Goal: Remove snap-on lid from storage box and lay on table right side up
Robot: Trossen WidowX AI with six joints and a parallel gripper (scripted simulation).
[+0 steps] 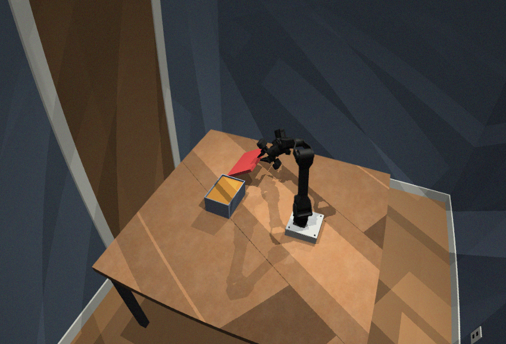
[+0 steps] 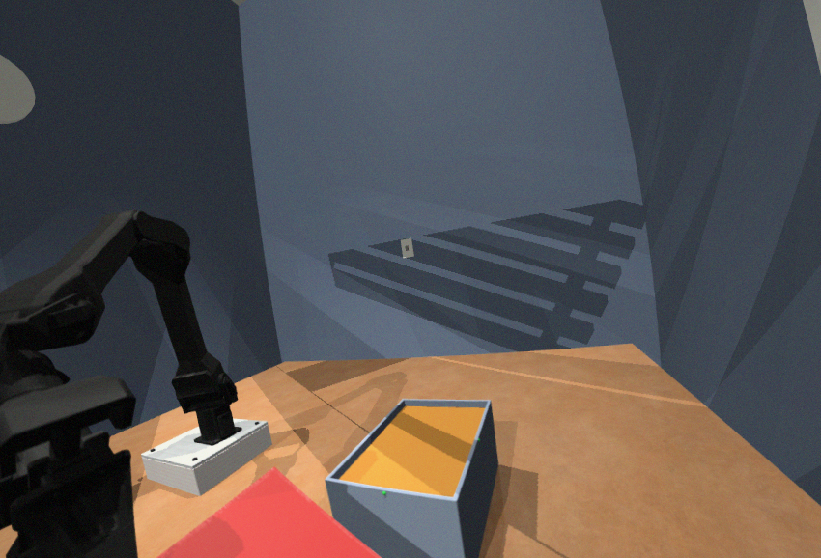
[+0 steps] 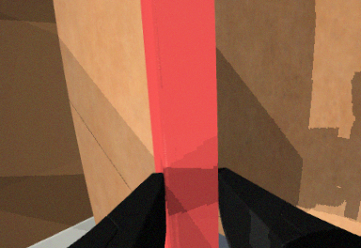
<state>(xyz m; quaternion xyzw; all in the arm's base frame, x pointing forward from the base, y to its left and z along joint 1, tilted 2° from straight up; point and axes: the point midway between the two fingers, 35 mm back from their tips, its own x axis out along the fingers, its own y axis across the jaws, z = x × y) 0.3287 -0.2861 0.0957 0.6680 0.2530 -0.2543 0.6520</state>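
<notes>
My gripper tip is 7 cm short of the red lid and 4 cm above it. From my gripper tip the other things lie so: grey-blue storage box: 27 cm to the left, 9 cm below, 8 cm ahead.
</notes>
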